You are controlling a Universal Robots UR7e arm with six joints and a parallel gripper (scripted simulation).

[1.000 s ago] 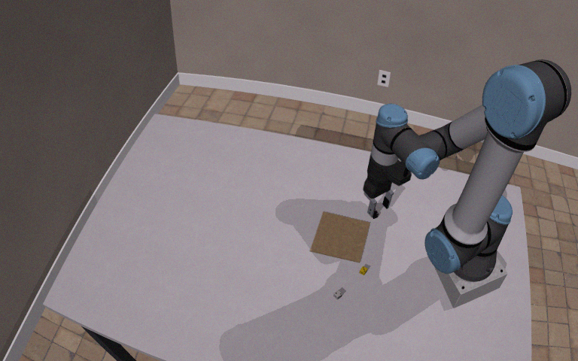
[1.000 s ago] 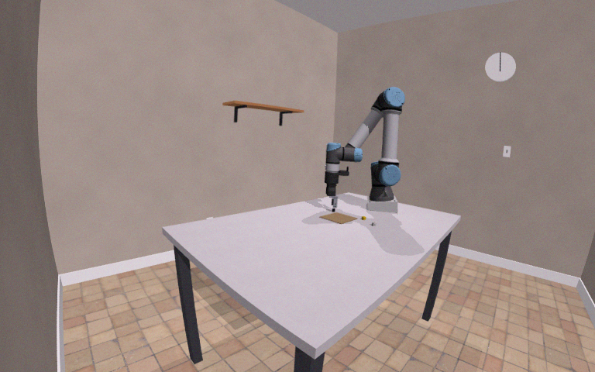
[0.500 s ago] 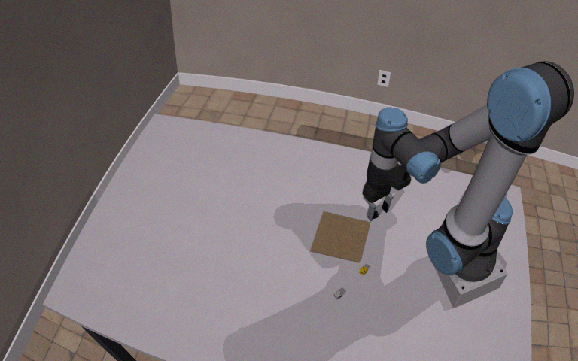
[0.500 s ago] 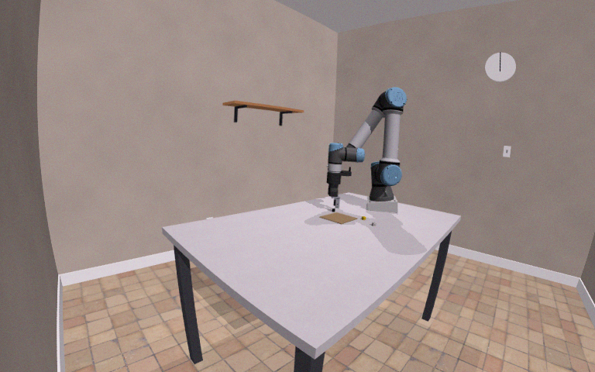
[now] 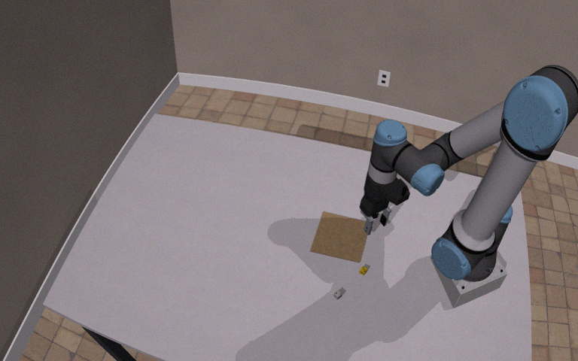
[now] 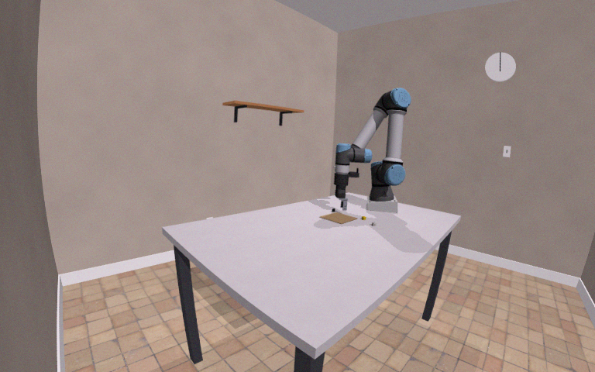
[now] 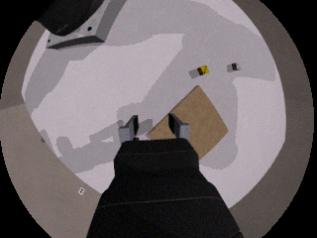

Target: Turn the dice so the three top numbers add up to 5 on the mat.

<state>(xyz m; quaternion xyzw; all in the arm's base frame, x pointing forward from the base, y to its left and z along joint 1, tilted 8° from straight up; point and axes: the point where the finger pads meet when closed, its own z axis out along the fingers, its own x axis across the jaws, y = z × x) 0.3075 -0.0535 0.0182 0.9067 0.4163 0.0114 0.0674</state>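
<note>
The yellow die lies 130 mm to the left of my hand and 40 mm below it. From my hand the other things lie so: mat: 90 mm ahead, 40 mm to the left, 40 mm below; black die: 60 mm to the right, 40 mm below, 10 mm ahead; white die: 230 mm to the left, 40 mm below, 40 mm ahead.
</note>
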